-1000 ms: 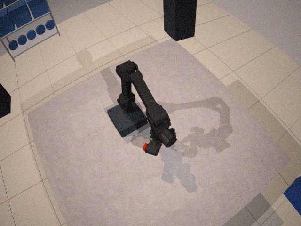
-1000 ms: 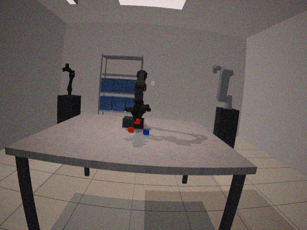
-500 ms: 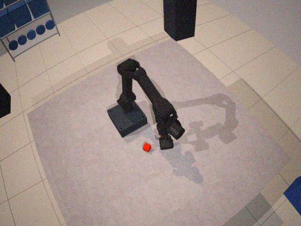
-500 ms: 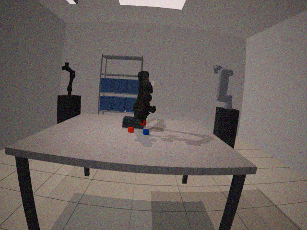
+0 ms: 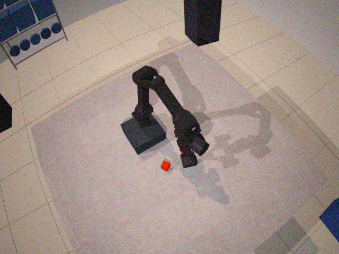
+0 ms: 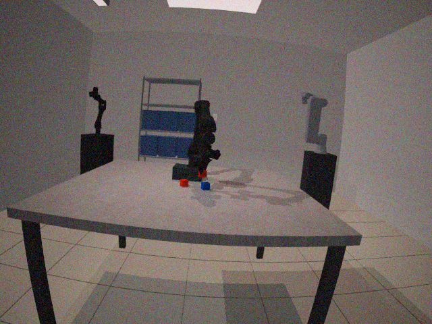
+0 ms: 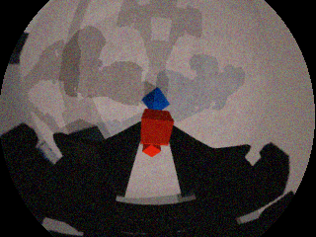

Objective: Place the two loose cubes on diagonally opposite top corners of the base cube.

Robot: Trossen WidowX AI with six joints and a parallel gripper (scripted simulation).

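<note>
My gripper tip is now 2 cm to the right of the blue cube and 6 cm above it.
</note>
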